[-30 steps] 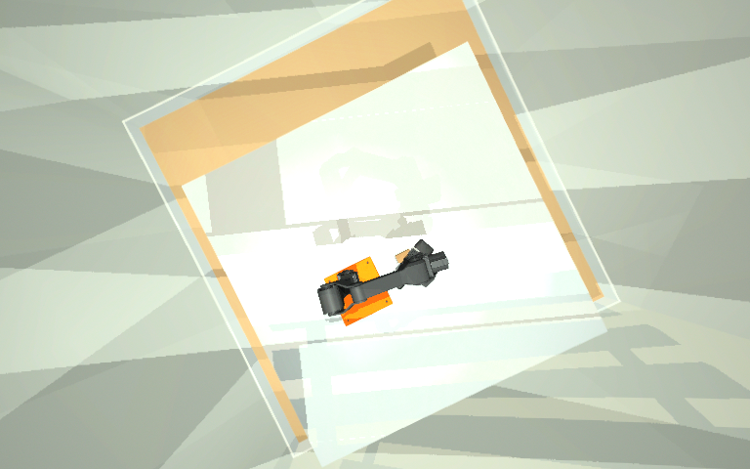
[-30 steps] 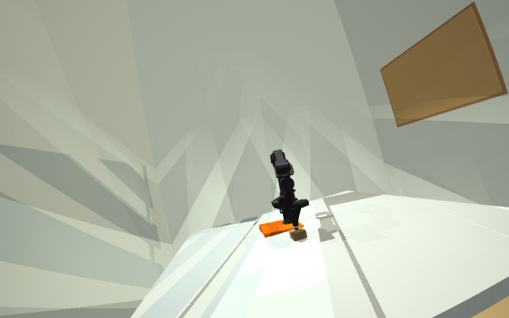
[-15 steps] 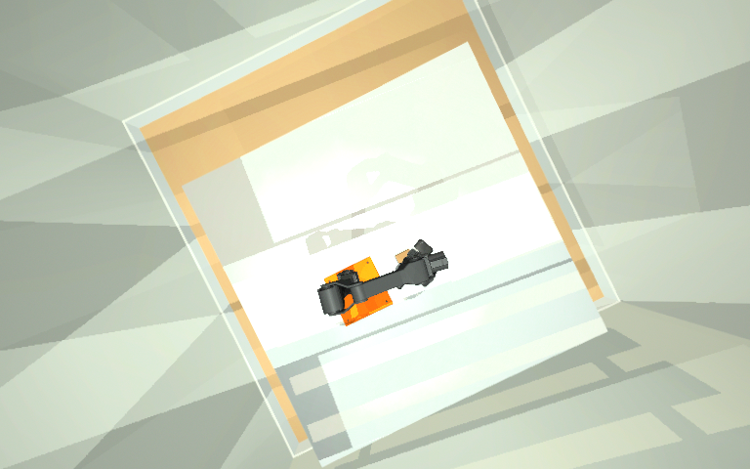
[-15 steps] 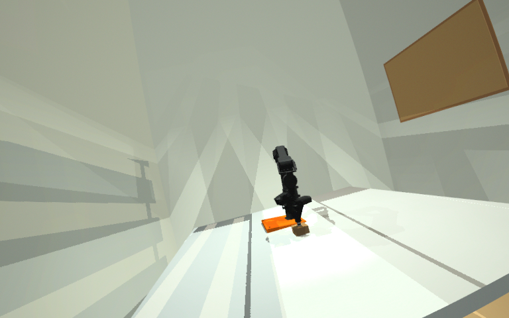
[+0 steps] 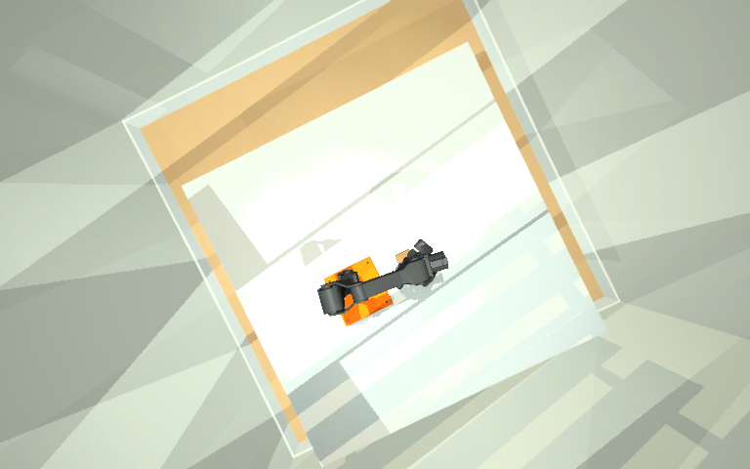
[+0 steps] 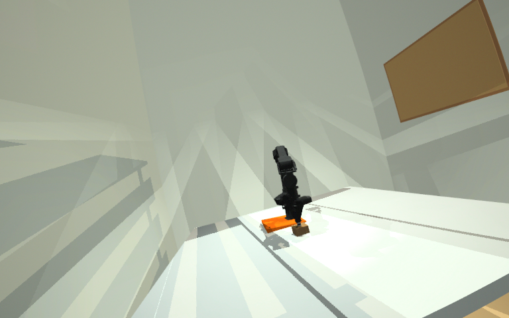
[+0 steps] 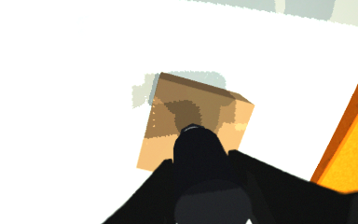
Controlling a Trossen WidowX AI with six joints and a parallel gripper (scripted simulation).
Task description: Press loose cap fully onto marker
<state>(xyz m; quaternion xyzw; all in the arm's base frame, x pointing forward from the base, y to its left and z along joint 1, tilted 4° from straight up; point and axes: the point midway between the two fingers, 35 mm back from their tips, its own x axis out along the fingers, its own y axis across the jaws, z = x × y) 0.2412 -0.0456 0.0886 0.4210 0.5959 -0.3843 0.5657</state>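
My gripper tip is now 10 mm below the marker cap. The rest, counted from my gripper tip: holder block (50 mm below).
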